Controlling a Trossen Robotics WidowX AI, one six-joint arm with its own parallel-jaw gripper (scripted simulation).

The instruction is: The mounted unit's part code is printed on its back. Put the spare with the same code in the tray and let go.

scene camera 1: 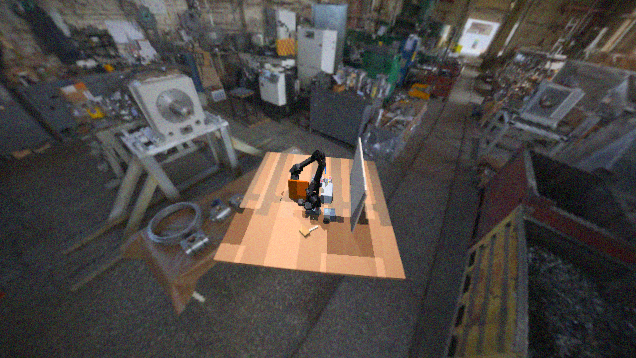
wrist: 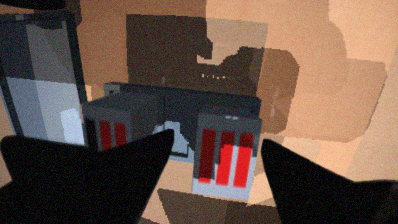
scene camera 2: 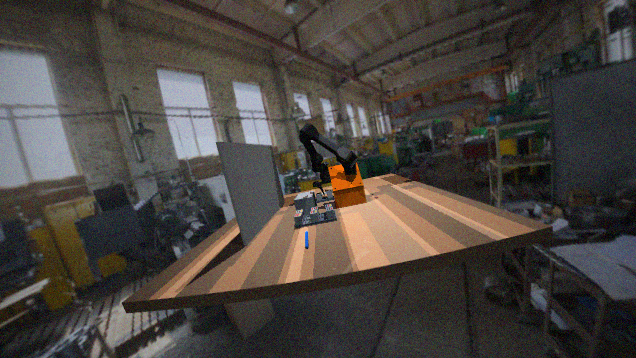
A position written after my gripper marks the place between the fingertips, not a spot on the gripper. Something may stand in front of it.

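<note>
There is a tall grey panel [scene camera 2: 250,171] in the scene, and I can see the tall grey panel [scene camera 1: 358,186] as well. I also see a spare [wrist: 112,120] and a spare [wrist: 227,139]. My gripper [wrist: 217,140] is open, and it holds nothing.
</note>
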